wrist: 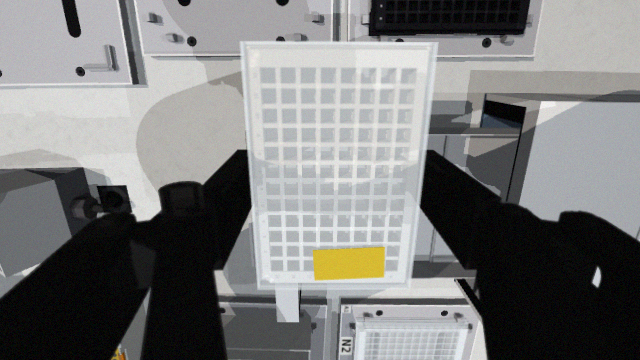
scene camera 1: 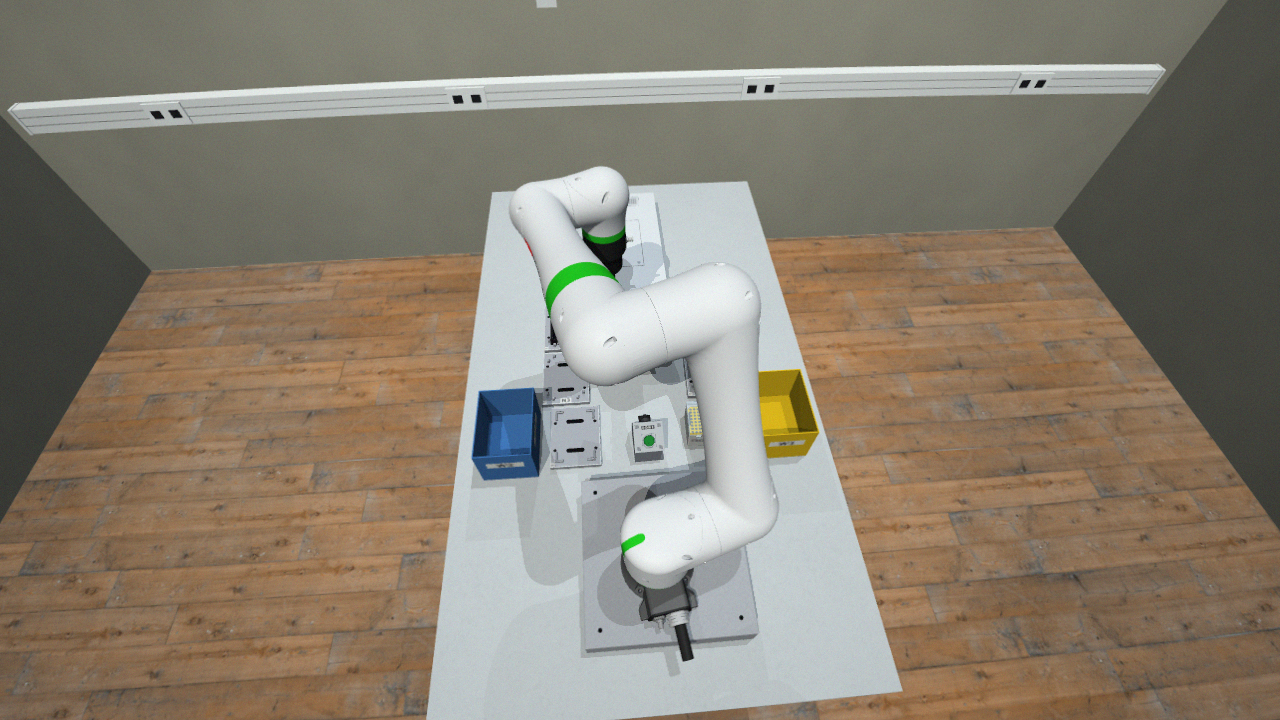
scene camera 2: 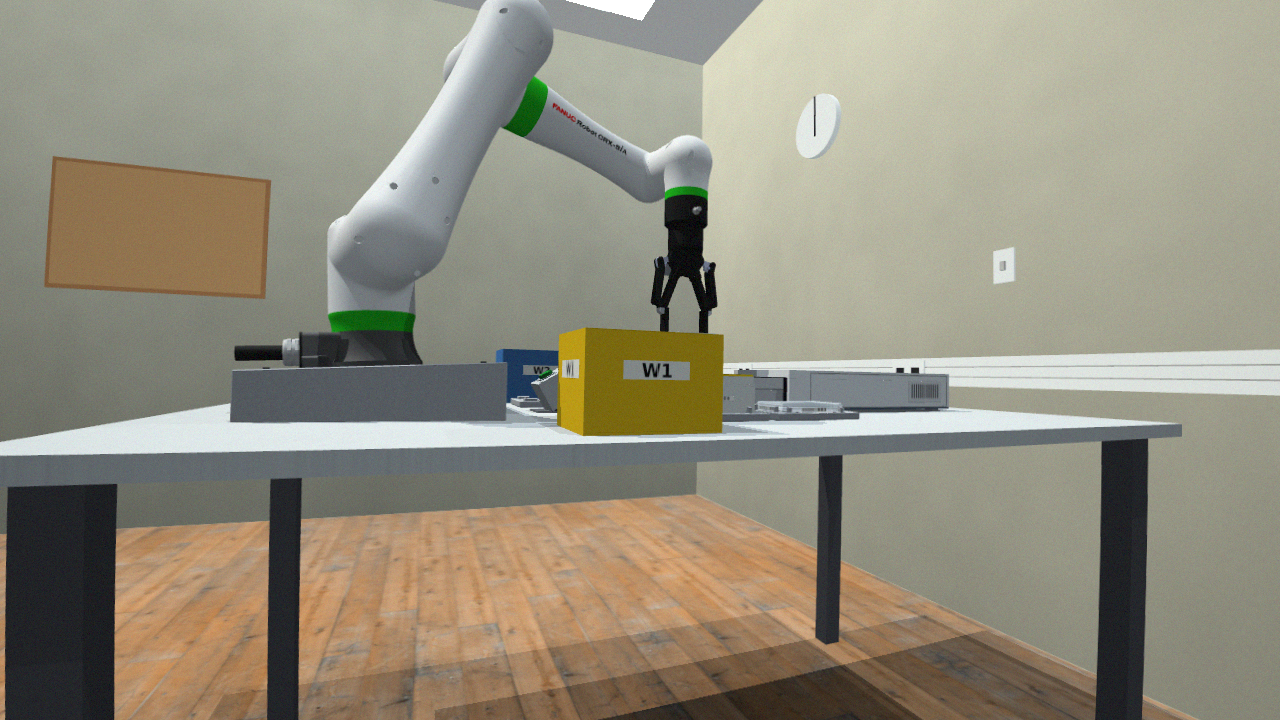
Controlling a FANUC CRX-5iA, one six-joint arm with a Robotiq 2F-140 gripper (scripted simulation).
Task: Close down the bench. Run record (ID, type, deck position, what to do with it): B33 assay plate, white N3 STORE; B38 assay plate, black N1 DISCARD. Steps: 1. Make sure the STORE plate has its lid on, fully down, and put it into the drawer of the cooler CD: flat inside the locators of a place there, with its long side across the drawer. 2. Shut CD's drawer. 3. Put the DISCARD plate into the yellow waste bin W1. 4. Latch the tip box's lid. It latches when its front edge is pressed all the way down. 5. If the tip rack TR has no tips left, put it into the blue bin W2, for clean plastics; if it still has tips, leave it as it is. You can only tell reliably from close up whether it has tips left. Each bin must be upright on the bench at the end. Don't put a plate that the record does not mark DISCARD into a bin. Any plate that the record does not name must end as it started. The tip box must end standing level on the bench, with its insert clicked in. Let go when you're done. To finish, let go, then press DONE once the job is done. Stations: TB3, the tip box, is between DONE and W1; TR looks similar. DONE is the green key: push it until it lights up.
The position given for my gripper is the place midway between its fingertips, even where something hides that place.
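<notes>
My gripper [scene camera 2: 684, 340] is there for me to see, and the wrist view has my gripper too [wrist: 335, 174]. I can see a cooler CD [scene camera 2: 855, 390], which appears again in the wrist view [wrist: 570, 155] and once more in scene camera 1 [scene camera 1: 642, 262]. Then there are a tip rack TR [scene camera 2: 738, 389] and a clear plate [scene camera 2: 797, 406], and I also see a clear plate lid [wrist: 337, 131].
</notes>
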